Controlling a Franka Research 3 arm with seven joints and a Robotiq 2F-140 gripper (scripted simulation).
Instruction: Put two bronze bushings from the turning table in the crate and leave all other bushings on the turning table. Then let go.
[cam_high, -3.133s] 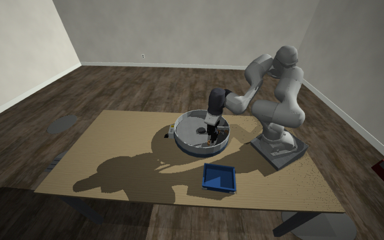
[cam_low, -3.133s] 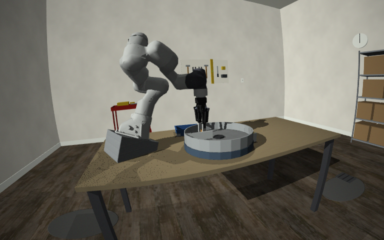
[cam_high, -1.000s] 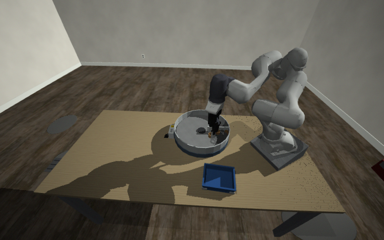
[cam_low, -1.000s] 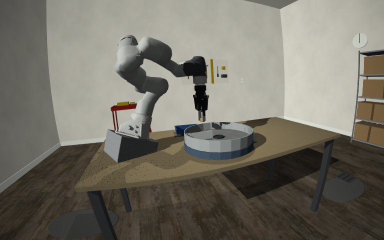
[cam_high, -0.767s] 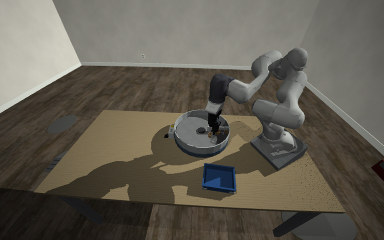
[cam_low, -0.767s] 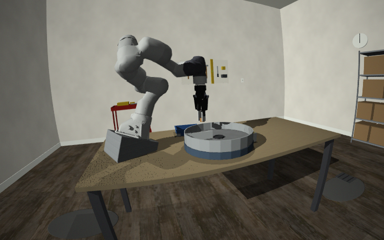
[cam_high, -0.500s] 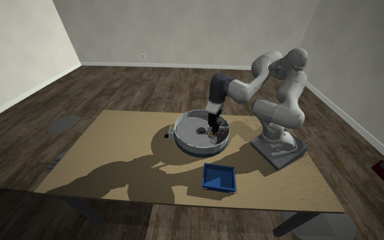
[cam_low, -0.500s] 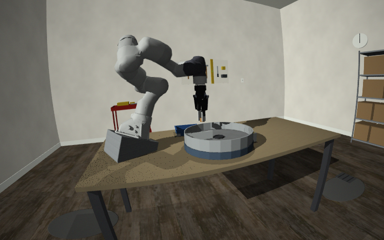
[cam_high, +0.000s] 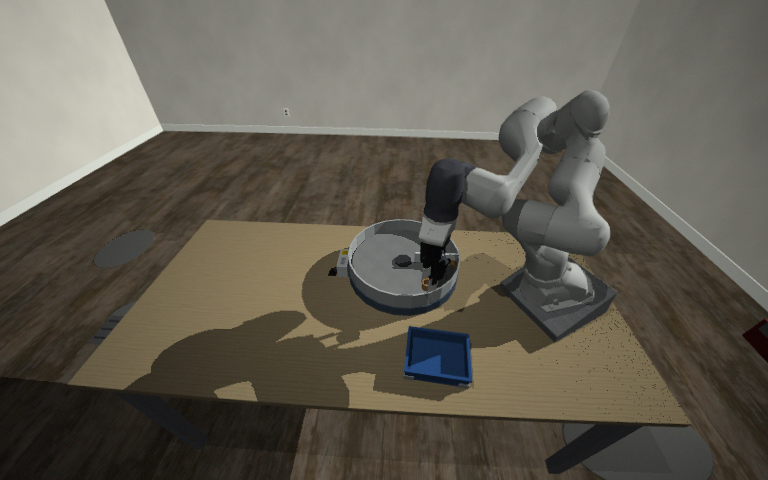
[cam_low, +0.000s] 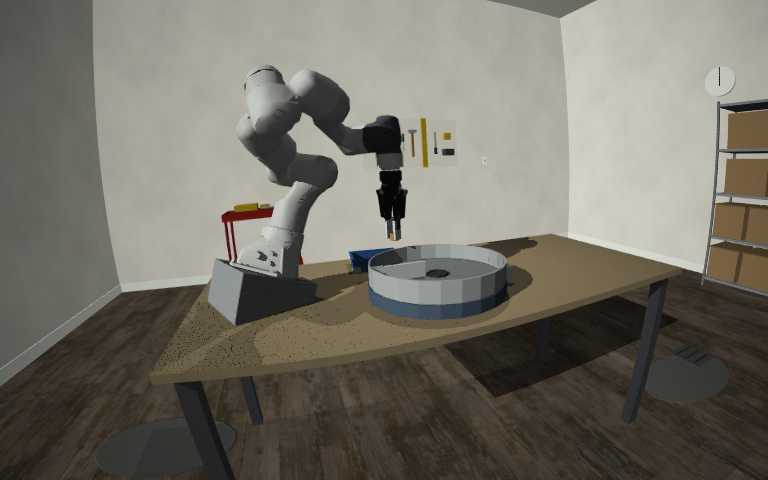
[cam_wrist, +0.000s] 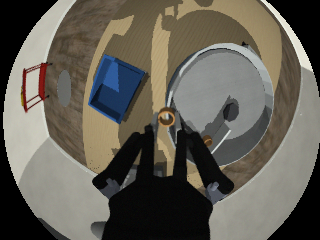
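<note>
Right now the blue crate is 5 cm behind my hand, 17 cm to the left of it and 15 cm below it. Also, from my hand: round grey turning table 10 cm ahead, 19 cm to the right, 12 cm below.
</note>
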